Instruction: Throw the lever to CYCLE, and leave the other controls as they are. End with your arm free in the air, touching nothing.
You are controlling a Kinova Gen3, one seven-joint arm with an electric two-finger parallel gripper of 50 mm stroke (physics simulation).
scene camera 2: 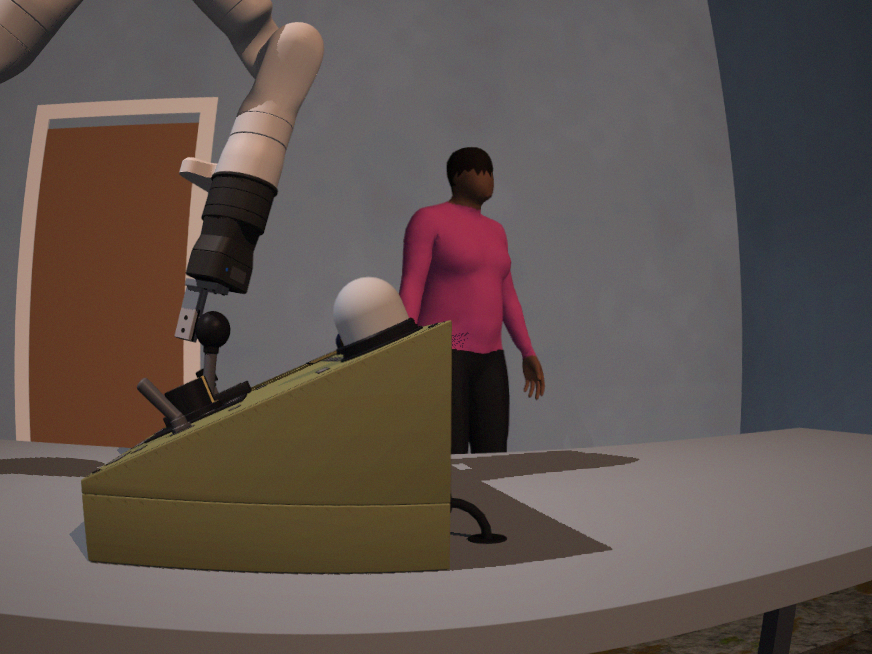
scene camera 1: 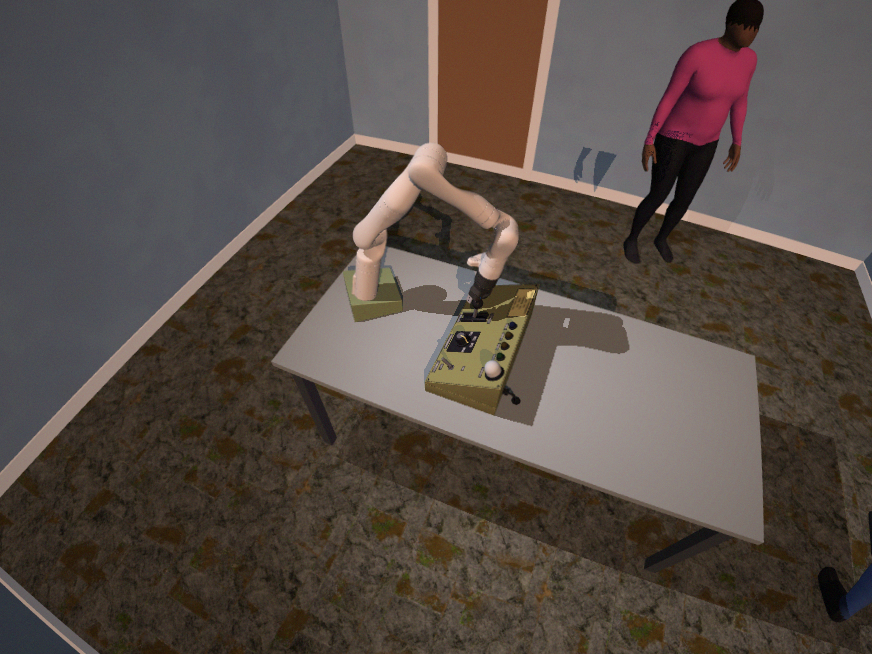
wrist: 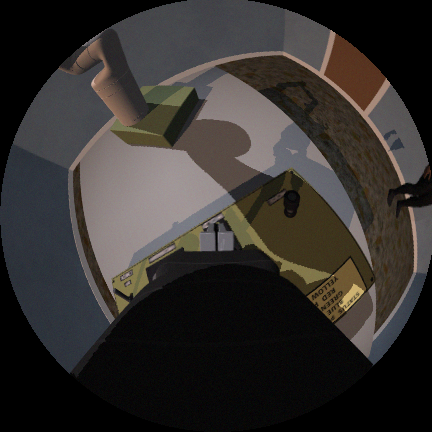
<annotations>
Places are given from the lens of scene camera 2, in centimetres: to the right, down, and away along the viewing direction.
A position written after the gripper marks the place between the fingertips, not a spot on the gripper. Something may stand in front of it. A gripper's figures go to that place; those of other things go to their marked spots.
gripper (scene camera 2: 185, 339): -27, 1, 74
lever (scene camera 2: 212, 329): -23, 0, 72
</annotations>
